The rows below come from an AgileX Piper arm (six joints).
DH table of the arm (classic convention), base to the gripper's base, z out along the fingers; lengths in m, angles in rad. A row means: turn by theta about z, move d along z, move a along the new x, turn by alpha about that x. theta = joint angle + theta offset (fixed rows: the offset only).
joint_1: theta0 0  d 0.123  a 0  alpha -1.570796
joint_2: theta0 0.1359  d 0  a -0.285  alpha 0
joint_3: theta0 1.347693  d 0  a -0.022  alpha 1.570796
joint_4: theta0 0  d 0.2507  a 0  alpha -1.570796
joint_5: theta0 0  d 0  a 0  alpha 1.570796
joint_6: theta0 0  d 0.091  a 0  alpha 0
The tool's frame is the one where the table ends.
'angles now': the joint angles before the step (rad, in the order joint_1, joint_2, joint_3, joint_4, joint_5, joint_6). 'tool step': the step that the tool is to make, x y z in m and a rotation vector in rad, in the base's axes. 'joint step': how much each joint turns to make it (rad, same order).
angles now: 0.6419, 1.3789, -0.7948, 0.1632, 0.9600, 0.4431
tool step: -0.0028, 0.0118, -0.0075, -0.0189, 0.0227, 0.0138
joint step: 0.0500, 0.0399, -0.0067, -0.0048, -0.0088, 0.0379
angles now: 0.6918, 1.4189, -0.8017, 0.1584, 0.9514, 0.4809
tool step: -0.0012, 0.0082, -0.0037, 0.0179, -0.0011, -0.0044
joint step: 0.0263, 0.0182, -0.0005, 0.0162, -0.0330, 0.0180
